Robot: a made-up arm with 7 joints.
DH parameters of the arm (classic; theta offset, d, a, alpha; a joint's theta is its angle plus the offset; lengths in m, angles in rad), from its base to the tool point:
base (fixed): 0.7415 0 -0.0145 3.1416
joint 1: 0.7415 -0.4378 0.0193 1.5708
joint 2: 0 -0.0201 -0.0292 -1.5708
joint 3: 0 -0.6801 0.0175 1.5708
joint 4: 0 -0.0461 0.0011 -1.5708
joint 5: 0 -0.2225 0.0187 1.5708
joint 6: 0 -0.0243 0.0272 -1.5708
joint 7: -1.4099 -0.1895 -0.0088 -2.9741
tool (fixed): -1.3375 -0.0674 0 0
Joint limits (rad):
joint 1: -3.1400..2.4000
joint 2: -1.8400..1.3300
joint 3: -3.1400..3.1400
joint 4: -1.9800..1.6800
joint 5: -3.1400..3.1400
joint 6: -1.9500..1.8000
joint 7: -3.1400..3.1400
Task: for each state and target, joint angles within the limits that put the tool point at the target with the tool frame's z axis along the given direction. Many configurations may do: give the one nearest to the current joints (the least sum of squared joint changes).
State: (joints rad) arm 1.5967 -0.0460 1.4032 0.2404 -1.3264 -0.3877 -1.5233
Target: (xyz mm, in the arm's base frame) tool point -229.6 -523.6 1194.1 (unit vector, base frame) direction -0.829 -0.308 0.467
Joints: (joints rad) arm 1.4383 0.4055 0.8689 0.8377 -1.9782 -0.6055 -1.5690
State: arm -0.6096 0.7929 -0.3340 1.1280 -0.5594 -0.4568 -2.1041
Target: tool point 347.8 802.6 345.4 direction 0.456 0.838 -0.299
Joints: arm -1.1035 1.3127 -0.4304 1.1559 -0.6449 -0.6039 -2.1560
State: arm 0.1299 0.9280 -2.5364 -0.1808 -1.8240 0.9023 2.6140
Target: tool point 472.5 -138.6 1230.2 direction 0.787 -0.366 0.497
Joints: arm -0.0331 0.3357 -2.7155 -0.7635 -2.1092 0.2514 2.5358
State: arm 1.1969 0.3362 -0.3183 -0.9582 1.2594 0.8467 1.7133
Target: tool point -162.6 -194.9 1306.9 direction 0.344 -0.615 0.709
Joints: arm 0.3678 -0.1084 -0.9025 -1.0957 0.7428 1.3226 1.5865
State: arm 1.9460 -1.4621 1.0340 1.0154 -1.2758 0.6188 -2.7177
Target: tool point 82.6 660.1 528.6 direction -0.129 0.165 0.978
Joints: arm 2.0214 -1.7523 0.9087 1.4444 -1.1585 0.8785 -2.6711
